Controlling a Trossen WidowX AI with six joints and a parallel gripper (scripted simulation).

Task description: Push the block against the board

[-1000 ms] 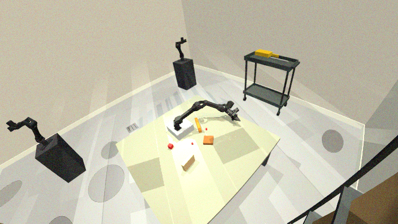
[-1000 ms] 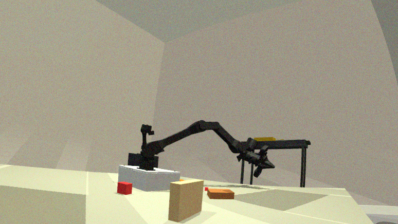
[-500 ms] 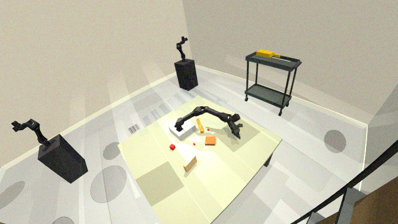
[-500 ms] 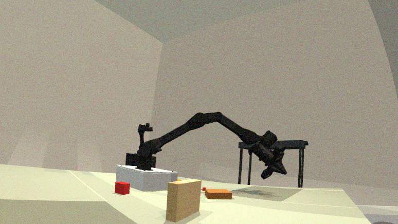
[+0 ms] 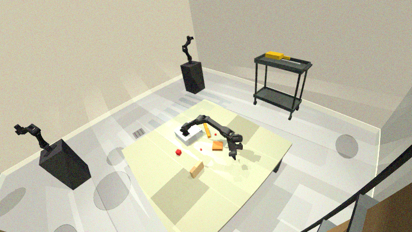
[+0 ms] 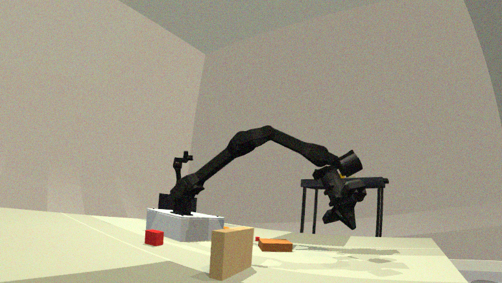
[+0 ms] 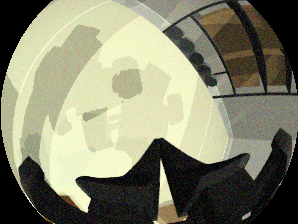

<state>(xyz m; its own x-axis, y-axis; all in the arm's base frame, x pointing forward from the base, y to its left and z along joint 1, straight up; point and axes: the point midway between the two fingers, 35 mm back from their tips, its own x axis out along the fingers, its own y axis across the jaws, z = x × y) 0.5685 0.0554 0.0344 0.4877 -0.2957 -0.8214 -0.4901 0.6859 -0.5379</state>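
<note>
Now: gripper tip 250 mm to the left of the tan block, 210 mm past it and 40 mm above it. Also, from my gripper tip: orange piece (510 mm behind, 170 mm to the left, 80 mm below); then square orange block (270 mm behind, 80 mm below, 70 mm to the left).
</note>
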